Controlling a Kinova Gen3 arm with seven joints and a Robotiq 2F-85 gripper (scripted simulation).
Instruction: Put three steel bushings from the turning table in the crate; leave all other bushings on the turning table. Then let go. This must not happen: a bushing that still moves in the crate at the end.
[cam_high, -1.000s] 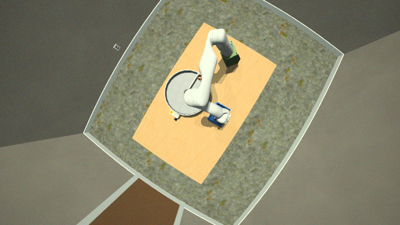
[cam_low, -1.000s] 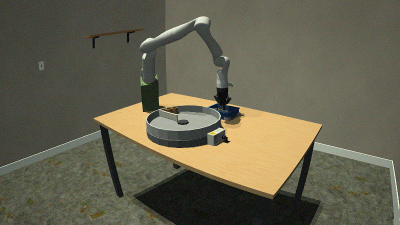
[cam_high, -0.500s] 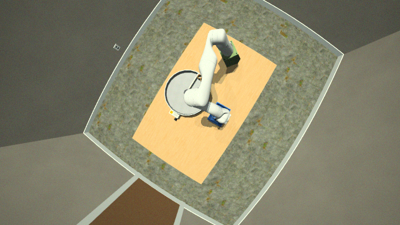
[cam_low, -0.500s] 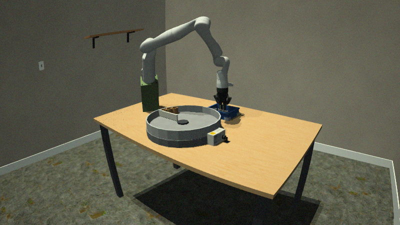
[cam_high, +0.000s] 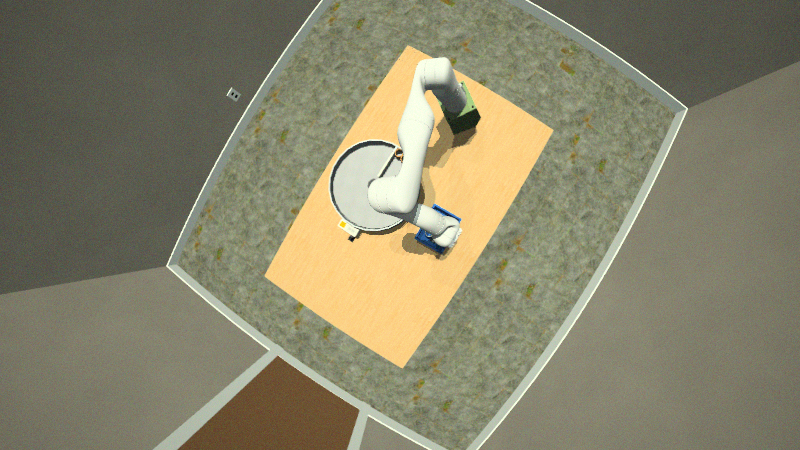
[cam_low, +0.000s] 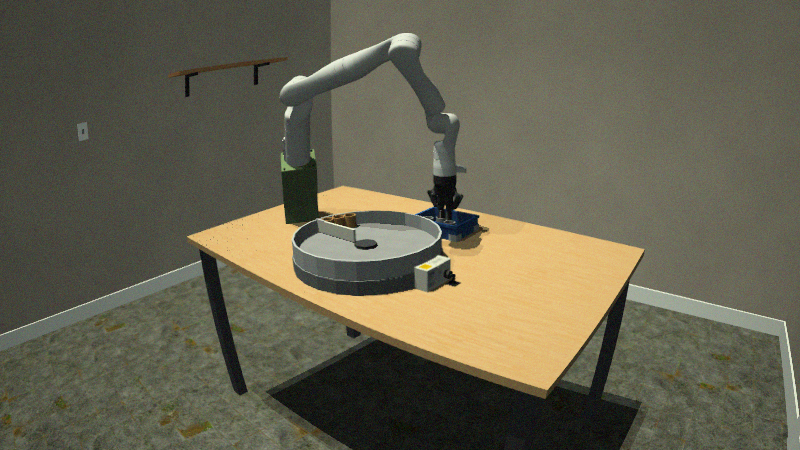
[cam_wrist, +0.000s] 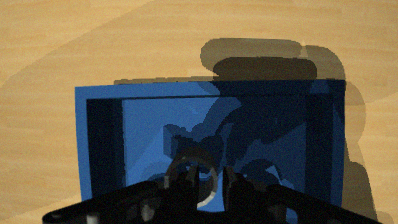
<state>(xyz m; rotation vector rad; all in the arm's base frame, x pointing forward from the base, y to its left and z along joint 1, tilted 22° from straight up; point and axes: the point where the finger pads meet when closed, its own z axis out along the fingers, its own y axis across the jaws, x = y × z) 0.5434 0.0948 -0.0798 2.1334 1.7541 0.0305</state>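
Now: the blue crate 30 mm below my hand. Round my hand: grey turning table (350 mm to the right, 100 mm behind).
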